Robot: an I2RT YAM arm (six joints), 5 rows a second.
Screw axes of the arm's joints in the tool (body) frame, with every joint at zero. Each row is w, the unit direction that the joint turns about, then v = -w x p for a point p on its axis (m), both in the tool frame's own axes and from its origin. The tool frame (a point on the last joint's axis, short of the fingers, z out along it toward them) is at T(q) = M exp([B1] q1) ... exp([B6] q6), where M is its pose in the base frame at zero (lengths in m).
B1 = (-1, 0, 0, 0, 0.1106, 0)
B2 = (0, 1, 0, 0.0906, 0, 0.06)
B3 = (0, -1, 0, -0.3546, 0, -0.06)
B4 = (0, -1, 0, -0.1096, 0, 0)
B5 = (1, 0, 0, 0, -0.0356, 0)
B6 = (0, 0, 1, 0, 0, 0)
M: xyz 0.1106 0 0.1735 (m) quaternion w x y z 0.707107 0 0.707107 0
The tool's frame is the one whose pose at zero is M.
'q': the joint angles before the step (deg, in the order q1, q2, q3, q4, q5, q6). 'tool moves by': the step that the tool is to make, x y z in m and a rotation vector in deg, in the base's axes. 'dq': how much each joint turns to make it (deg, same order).
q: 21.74, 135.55, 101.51, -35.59, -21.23, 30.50
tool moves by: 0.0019, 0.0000, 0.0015, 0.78, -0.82, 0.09
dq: -0.12, -0.07, 0.05, 0.91, -0.47, -0.04
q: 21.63, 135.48, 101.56, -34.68, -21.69, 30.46
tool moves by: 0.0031, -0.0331, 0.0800, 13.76, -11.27, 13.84
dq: -4.92, -9.09, 0.77, -2.01, -16.48, -14.84
